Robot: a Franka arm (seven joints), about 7 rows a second.
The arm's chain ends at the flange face. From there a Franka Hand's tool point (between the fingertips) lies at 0.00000 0.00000 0.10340 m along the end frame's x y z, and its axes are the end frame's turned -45 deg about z.
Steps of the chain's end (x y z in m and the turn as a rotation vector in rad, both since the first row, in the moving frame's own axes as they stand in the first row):
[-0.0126, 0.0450, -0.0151, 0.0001, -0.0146, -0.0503]
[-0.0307, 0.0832, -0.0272, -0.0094, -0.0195, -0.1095]
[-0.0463, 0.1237, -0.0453, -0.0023, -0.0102, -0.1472]
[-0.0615, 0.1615, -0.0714, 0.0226, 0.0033, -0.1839]
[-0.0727, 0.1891, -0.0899, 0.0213, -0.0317, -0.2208]
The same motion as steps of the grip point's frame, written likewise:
[-0.0418, 0.0219, -0.0151, 0.0104, -0.0103, -0.0503]
[-0.0827, 0.0365, -0.0272, 0.0071, -0.0204, -0.1095]
[-0.1212, 0.0542, -0.0453, 0.0056, -0.0088, -0.1472]
[-0.1559, 0.0691, -0.0714, 0.0136, 0.0183, -0.1839]
[-0.1863, 0.0785, -0.0900, 0.0375, -0.0074, -0.2208]

